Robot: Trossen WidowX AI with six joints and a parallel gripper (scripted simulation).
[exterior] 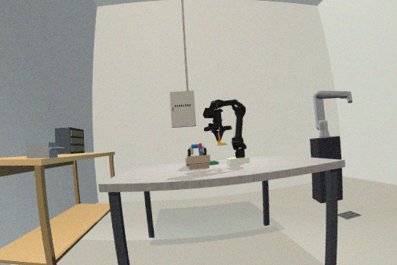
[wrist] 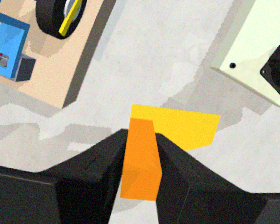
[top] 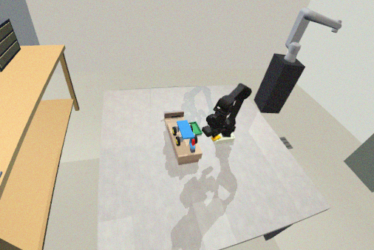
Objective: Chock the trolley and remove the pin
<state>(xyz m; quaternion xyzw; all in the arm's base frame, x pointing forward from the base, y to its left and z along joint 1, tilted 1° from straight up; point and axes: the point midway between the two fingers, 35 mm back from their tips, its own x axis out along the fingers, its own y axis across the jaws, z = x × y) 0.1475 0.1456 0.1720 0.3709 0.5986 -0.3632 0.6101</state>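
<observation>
Right now my gripper tip is 130 mm short of the red-headed stop pin, 30 mm to the right of it and 40 mm above it. Round my gripper tip: blue trolley (160 mm ahead, 70 mm to the right, 60 mm below); yellow chock (20 mm behind, 10 mm to the right, 10 mm below); green tray (70 mm ahead, 220 mm to the right, 180 mm below).
</observation>
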